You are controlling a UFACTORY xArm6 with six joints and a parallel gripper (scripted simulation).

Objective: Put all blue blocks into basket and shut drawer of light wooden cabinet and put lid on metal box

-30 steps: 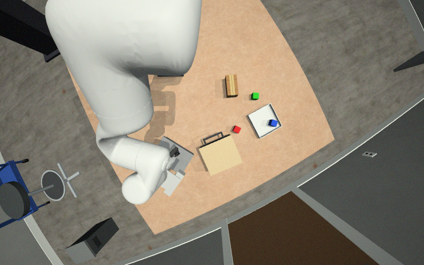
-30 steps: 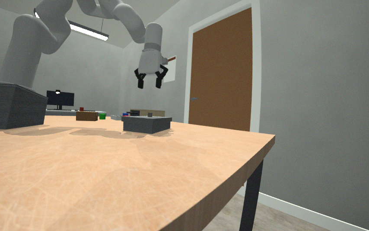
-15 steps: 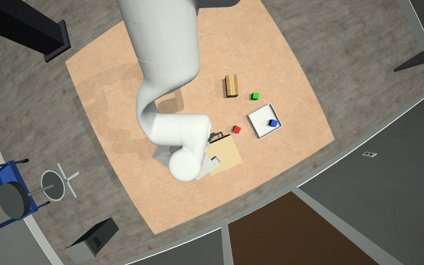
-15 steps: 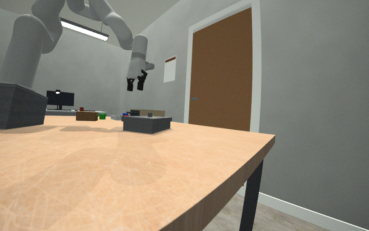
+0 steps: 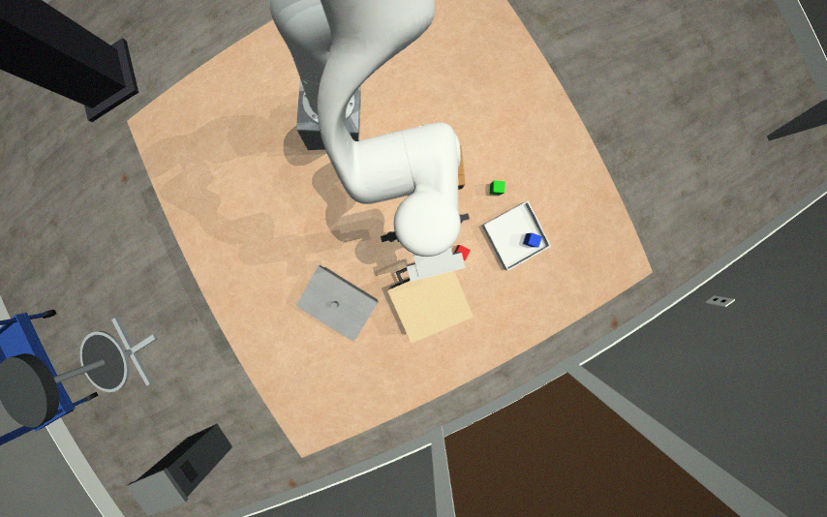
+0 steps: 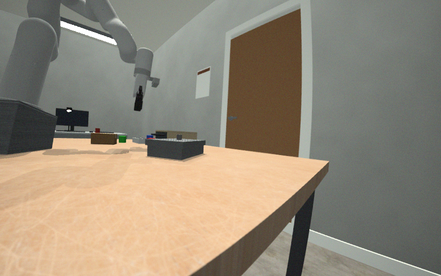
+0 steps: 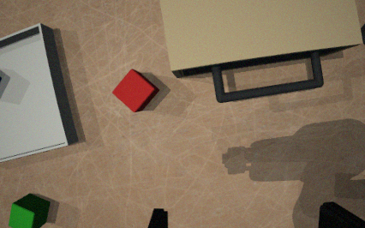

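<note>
Right now the small brown box is 140 mm behind my hand, 140 mm to the left of it and 150 mm below it. Round my hand: light wooden cabinet 170 mm ahead, 50 mm to the right, 140 mm below; then white basket 100 mm ahead, 250 mm to the left, 170 mm below; then red block 90 mm ahead, 80 mm to the left, 160 mm below.
</note>
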